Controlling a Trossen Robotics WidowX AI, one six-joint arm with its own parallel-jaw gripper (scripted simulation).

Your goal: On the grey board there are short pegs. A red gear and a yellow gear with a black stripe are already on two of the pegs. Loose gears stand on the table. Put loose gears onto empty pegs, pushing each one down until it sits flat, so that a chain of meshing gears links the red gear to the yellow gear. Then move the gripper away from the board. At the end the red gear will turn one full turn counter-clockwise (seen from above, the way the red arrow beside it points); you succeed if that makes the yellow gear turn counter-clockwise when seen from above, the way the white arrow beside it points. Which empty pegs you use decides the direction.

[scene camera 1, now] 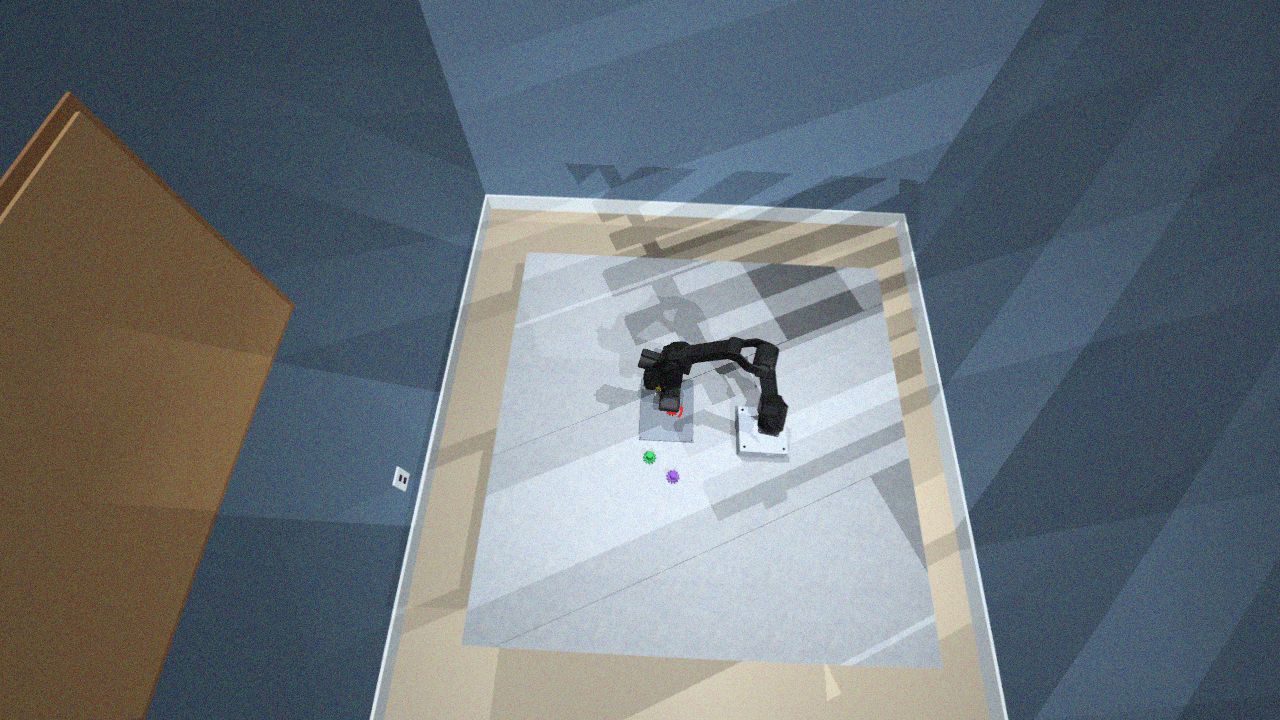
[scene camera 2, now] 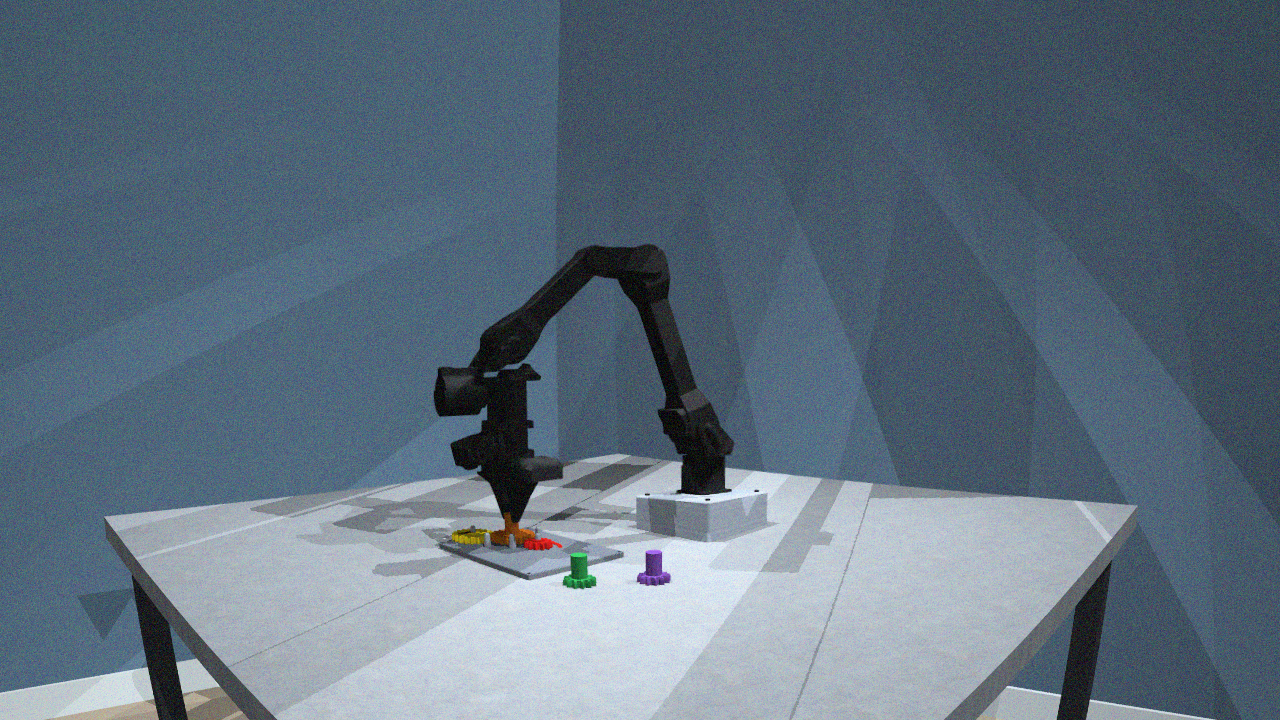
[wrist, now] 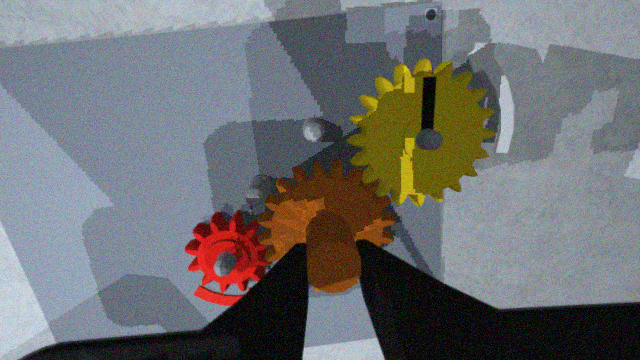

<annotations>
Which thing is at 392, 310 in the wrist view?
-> The gripper.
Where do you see a grey board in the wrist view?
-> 116, 160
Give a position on a purple gear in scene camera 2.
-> At 653, 575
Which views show the gripper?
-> Scene camera 1, scene camera 2 and the wrist view: all of them.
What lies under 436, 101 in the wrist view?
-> A yellow gear.
</annotations>
